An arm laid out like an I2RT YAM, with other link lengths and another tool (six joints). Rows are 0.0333 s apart.
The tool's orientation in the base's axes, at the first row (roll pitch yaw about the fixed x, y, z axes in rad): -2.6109, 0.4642, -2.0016
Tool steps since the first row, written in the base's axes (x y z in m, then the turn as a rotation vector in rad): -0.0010, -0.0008, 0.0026, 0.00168, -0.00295, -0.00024; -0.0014, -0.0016, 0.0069, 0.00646, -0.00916, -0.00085; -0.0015, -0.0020, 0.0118, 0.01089, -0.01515, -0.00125; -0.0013, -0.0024, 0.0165, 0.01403, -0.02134, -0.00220; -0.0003, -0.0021, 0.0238, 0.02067, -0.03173, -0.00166; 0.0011, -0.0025, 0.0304, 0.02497, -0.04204, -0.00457; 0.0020, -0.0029, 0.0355, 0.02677, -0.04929, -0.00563; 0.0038, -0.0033, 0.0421, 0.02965, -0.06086, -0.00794; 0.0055, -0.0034, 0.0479, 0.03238, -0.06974, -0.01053
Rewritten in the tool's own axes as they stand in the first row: -0.0001, -0.0009, -0.0027, 0.00188, -0.00272, 0.00082; -0.0013, -0.0031, -0.0064, 0.00541, -0.00925, 0.00339; -0.0031, -0.0054, -0.0103, 0.00880, -0.01551, 0.00561; -0.0050, -0.0079, -0.0139, 0.01308, -0.02075, 0.00743; -0.0088, -0.0118, -0.0188, 0.01880, -0.03145, 0.00969; -0.0120, -0.0159, -0.0231, 0.02688, -0.03893, 0.01317; -0.0143, -0.0191, -0.0265, 0.03257, -0.04380, 0.01409; -0.0176, -0.0235, -0.0306, 0.04193, -0.05129, 0.01605; -0.0207, -0.0274, -0.0340, 0.04929, -0.05702, 0.01851
